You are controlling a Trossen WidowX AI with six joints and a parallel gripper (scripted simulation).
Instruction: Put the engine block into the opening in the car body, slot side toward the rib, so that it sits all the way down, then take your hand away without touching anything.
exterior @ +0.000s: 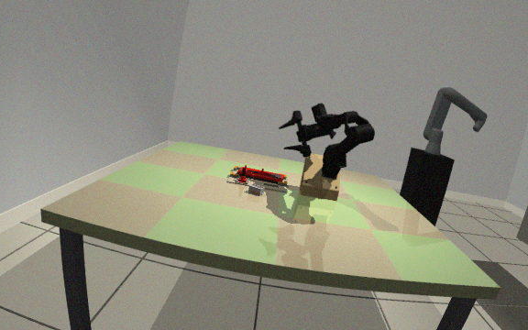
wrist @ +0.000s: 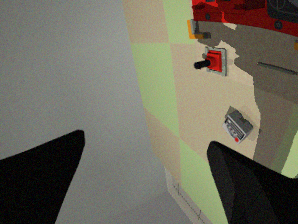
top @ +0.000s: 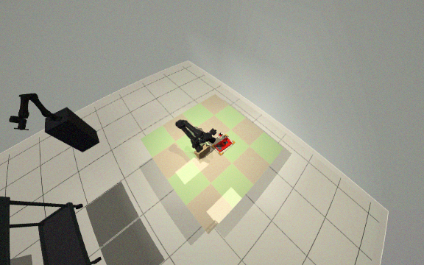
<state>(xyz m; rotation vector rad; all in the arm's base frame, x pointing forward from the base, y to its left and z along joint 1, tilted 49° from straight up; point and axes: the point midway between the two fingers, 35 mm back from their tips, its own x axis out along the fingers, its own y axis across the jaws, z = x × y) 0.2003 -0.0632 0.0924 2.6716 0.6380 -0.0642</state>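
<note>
Now: the grey engine block 20 cm below my gripper tip, 11 cm to the left of it and 5 cm ahead of it.
</note>
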